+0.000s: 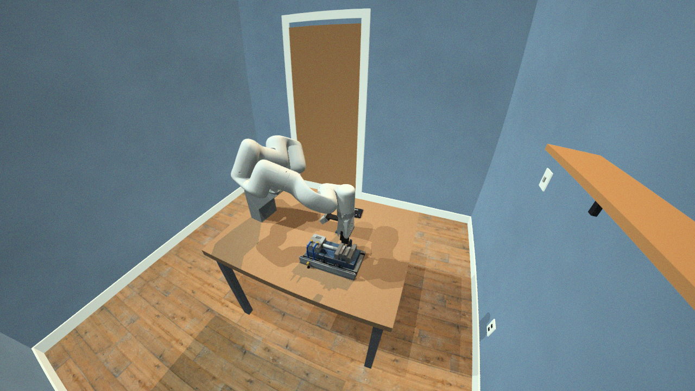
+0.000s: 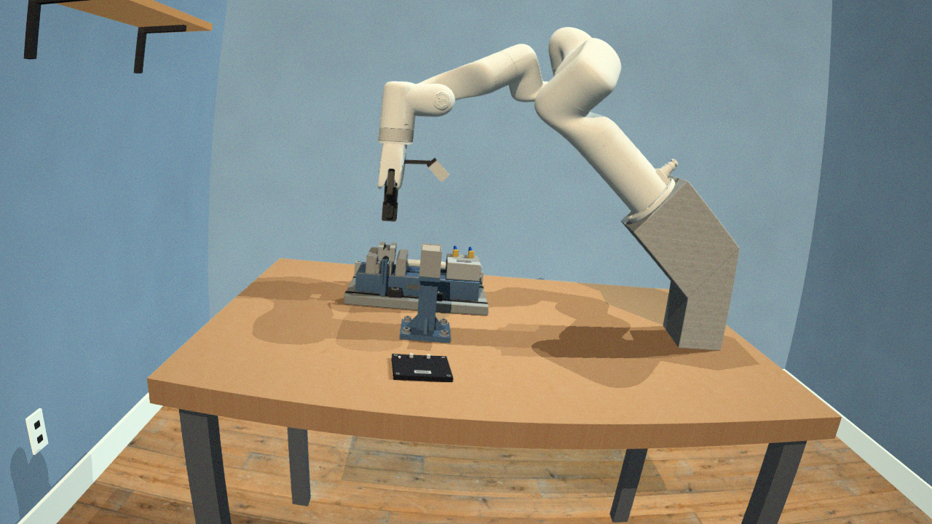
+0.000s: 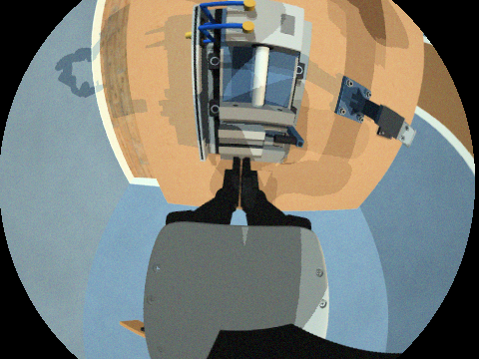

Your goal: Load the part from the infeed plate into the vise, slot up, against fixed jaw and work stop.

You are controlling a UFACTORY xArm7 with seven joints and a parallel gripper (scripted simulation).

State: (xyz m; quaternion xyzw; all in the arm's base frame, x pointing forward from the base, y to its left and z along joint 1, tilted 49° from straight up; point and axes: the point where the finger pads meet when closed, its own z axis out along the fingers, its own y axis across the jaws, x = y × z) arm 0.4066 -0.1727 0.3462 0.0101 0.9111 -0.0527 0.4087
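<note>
The grey block is 80 mm below my hand. Also, from my hand: fixed jaw 110 mm below, 30 mm ahead, 20 mm to the left; moving jaw 110 mm below, 30 mm behind, 20 mm to the left; work stop 90 mm below, 70 mm to the left.
</note>
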